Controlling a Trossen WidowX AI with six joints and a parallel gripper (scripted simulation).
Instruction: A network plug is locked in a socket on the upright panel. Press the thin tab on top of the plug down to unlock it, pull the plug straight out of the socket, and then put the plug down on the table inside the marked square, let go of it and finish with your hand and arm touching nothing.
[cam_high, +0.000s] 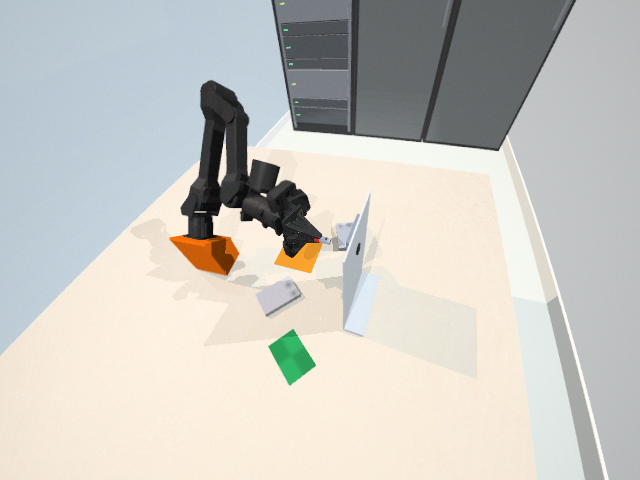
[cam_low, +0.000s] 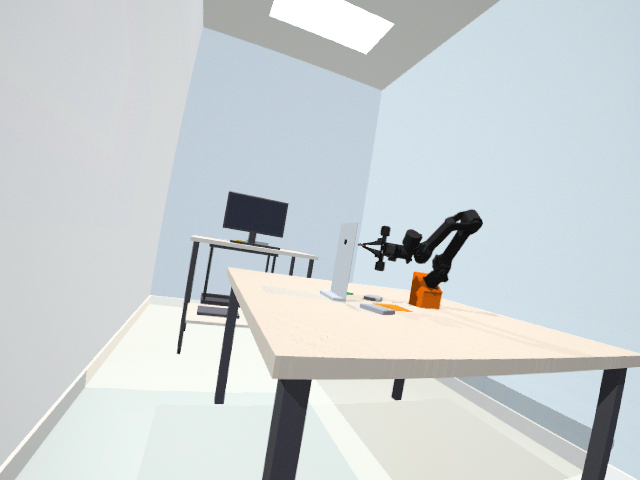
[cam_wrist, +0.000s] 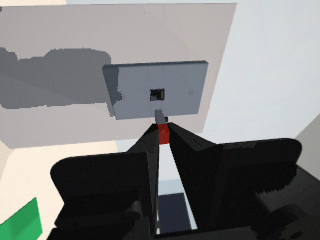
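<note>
The orange marked square lies 130 mm behind my gripper tip, 100 mm to the left of it and 230 mm below it. The rest, counted from my gripper tip: network plug: right at my gripper tip; upright panel: 80 mm ahead, 10 mm to the right, 90 mm below; green square: 30 mm behind, 190 mm to the right, 230 mm below.
</note>
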